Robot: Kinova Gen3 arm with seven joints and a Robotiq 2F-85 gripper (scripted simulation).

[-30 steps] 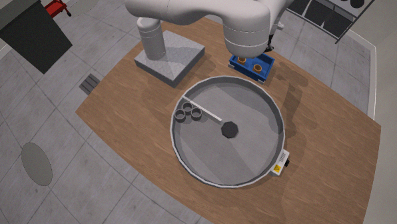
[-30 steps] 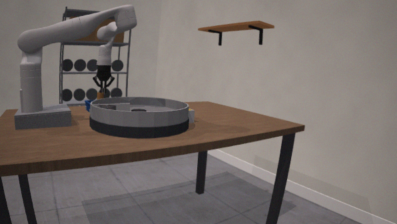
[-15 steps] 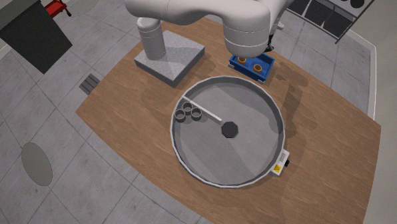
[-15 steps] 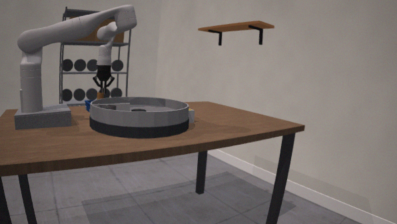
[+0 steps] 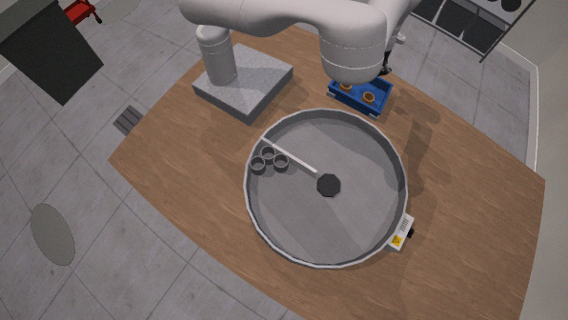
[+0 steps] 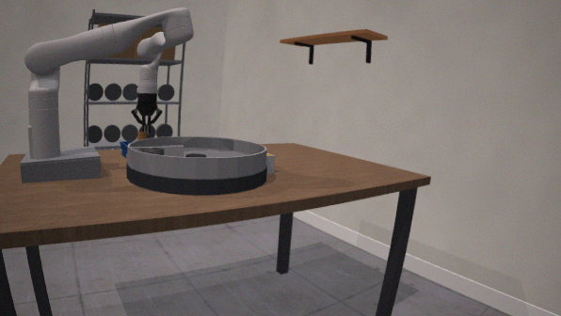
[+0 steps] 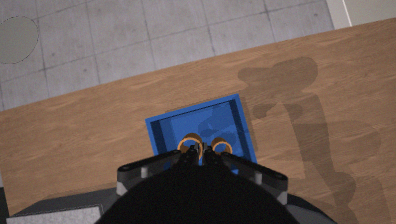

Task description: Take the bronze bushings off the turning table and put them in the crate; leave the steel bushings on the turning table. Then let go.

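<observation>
Right now the blue crate is 8 cm below my hand. Also, from my hand: grey turning table (11 cm ahead, 35 cm to the right, 5 cm below).
</observation>
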